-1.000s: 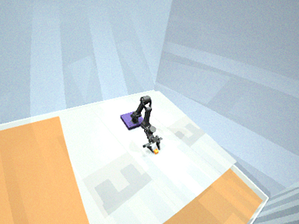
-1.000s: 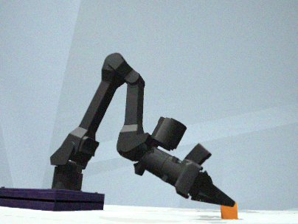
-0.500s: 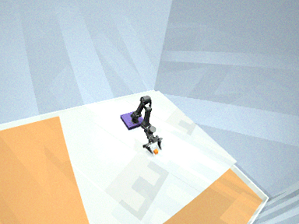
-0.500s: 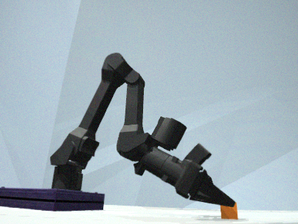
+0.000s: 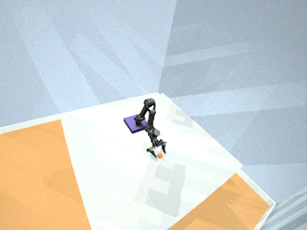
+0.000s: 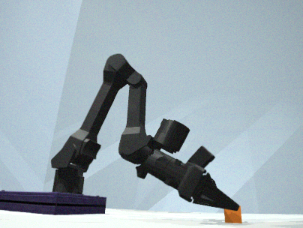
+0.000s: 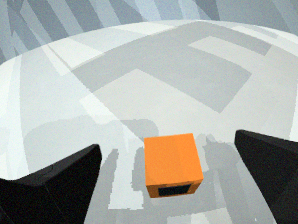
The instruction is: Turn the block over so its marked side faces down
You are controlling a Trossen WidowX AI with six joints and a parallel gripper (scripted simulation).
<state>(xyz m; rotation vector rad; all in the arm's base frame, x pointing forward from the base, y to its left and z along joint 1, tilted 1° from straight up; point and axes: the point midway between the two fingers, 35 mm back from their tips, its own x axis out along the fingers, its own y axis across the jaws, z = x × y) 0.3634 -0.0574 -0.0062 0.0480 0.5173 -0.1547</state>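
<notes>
My gripper tip is now 20 mm past the block and 10 mm above it.
</notes>
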